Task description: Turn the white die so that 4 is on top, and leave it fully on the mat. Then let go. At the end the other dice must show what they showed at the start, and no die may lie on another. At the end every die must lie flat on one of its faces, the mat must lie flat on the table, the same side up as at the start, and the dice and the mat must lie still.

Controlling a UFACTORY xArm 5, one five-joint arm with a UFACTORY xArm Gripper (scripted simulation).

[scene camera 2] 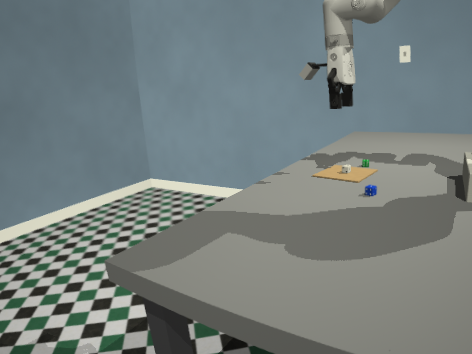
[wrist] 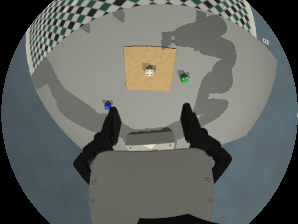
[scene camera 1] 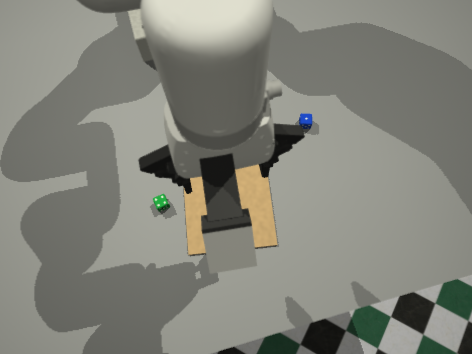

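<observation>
My gripper is visible in scene camera 2 [341, 107], in scene camera 1 and in the wrist view. On my gripper, [scene camera 1: 159, 162] and [wrist: 219, 172] are the same spot.
</observation>
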